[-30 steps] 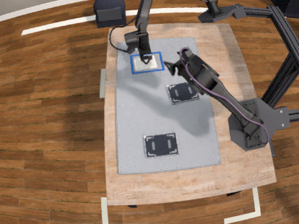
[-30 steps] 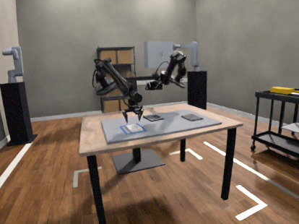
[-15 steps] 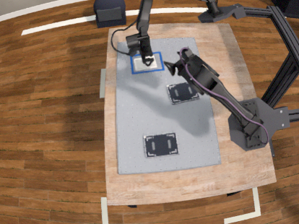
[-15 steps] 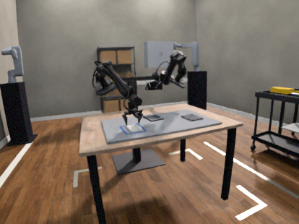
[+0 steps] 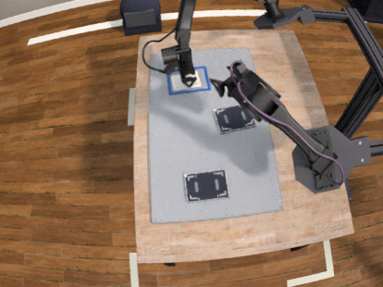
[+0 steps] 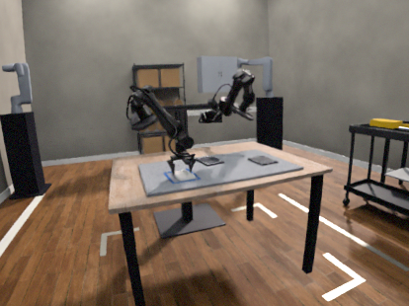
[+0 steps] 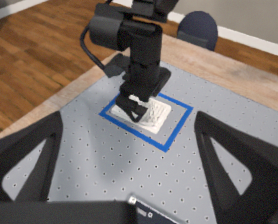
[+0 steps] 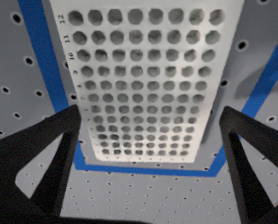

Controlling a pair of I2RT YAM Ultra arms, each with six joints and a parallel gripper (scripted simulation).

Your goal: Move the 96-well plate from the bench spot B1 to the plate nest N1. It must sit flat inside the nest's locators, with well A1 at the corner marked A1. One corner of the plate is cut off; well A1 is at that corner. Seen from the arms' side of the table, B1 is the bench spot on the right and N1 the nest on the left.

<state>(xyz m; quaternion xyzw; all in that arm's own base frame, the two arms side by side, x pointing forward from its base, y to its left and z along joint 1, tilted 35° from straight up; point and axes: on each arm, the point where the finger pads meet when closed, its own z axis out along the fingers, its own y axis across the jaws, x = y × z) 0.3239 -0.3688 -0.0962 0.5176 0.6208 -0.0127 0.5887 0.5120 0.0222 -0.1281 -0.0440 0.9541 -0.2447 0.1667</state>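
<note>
Right now the 96-well plate is 1 cm ahead of my right hand and 1 cm below it.
</note>
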